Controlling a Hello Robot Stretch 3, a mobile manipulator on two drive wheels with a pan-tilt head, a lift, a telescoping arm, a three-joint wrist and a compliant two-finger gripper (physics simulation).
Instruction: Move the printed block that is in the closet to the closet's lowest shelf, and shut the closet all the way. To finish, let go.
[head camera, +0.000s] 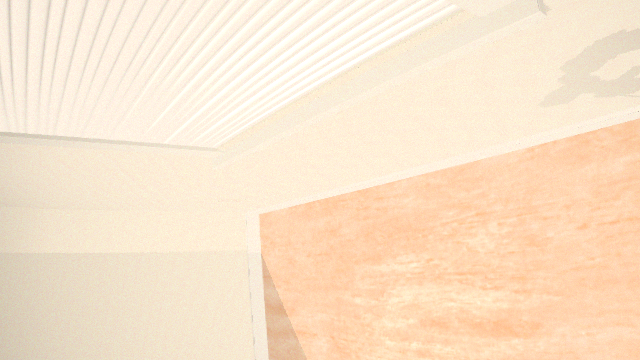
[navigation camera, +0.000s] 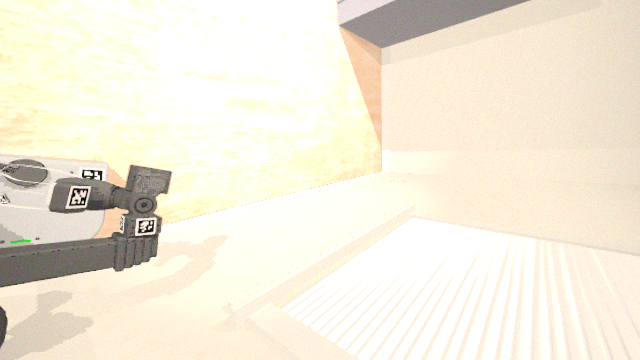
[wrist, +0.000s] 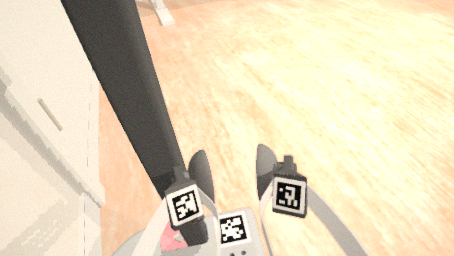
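Where they show: robot's base, origin of the base link: (navigation camera: 27, 171).
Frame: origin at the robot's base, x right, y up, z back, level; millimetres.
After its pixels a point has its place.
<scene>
The closet and the printed block cannot be made out in the head, navigation or wrist views. My gripper (wrist: 232, 165) {y 442, x -69, z 0 mm} is open in the wrist view, with its two dark fingertips apart and wood floor and part of my base showing between and below them. In the navigation view my dark wrist (navigation camera: 142, 204) {y 656, x 149, z 25 mm} shows at the left, beside my pale base (navigation camera: 60, 227) {y 159, x 72, z 159 mm}. Whether the grey slab (navigation camera: 435, 22) {y 555, x 2031, z -1375 mm} at the top of the navigation view belongs to the closet cannot be told.
A pale wall (head camera: 400, 135) {y 462, x 848, z 135 mm} (navigation camera: 500, 105) {y 996, x 2350, z -744 mm} (wrist: 30, 45) bears a ribbed white panel (head camera: 125, 65) {y 1174, x 700, z 159 mm} (navigation camera: 450, 290) {y 1115, x 637, z 172 mm} and borders the wood floor (head camera: 450, 240) {y 0, x 1022, z -177 mm} (navigation camera: 225, 100) {y 0, x 629, z -422 mm} (wrist: 325, 75). My dark arm or mast (wrist: 120, 75) crosses the wrist view. A white leg-like piece (wrist: 162, 12) stands at its top.
</scene>
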